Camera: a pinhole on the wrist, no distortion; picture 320 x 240 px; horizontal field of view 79.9 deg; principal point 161.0 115.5 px. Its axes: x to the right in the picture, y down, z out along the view. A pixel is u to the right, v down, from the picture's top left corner.
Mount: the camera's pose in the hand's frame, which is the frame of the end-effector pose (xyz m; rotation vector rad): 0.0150 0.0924 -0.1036 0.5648 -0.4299 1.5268
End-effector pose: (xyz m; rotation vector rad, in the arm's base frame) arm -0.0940 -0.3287 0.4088 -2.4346 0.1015 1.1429
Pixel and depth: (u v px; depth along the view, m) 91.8 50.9 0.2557
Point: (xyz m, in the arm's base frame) -0.0106 -0.1805 0.3428
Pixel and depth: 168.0 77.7 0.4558
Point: -0.1492 -0.0555 0.2117
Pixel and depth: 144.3 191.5 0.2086
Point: -0.1569 -0.2657 0.4310
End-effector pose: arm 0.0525 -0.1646 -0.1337 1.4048 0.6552 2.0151
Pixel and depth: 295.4 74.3 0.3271
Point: 0.2789 -0.1264 0.0950
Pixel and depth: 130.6 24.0 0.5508
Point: 0.2723 0.2869 -0.0372
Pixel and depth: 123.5 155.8 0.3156
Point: 0.1982 -0.0720 -0.2128
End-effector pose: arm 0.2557 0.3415 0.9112 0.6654 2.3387 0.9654
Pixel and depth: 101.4 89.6 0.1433
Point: 0.2046 0.3442 0.8883
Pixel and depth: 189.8 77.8 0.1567
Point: 0.2373 0.4067 0.8892
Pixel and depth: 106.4 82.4 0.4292
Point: 0.2033 0.3355 0.5871
